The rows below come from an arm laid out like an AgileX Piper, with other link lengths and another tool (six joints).
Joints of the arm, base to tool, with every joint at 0 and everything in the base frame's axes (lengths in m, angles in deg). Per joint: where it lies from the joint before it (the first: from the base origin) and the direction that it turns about. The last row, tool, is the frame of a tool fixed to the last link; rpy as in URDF.
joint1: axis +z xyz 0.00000 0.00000 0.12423
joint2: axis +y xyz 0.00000 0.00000 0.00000
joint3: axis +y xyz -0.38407 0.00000 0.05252
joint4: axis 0.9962 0 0.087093 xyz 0.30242 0.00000 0.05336
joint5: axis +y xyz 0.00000 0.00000 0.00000
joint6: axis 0.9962 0 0.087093 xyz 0.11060 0.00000 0.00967
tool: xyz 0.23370 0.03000 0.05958 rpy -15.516 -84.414 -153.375
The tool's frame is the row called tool.
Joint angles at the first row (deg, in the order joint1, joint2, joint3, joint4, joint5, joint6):
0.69, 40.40, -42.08, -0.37, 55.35, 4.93
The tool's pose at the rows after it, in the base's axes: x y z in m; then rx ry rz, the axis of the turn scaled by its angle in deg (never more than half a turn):
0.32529, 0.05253, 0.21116, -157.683, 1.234, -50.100
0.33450, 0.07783, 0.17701, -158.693, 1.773, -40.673
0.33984, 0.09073, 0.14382, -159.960, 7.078, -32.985
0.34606, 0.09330, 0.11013, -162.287, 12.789, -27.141
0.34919, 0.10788, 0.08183, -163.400, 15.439, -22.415
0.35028, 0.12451, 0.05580, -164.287, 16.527, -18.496
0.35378, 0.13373, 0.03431, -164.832, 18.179, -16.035
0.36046, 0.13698, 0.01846, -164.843, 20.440, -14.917
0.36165, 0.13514, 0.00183, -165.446, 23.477, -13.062
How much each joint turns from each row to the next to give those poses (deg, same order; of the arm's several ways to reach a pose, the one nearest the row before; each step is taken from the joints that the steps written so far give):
4.43, 8.63, -1.50, 0.00, -0.76, 2.15
4.64, 7.06, -0.56, 0.00, -0.30, 4.37
3.34, 6.11, -0.23, -0.72, -0.30, 6.84
2.41, 5.99, -0.02, -1.94, -0.91, 6.86
2.96, 5.20, -0.05, -0.46, -1.49, 4.79
2.74, 4.70, 0.00, 0.00, -1.81, 3.32
1.29, 3.90, 0.00, 0.05, -2.00, 2.33
0.11, 3.00, -0.07, 0.13, -2.03, 1.59
0.00, 2.73, 0.01, -0.17, -0.98, 2.08

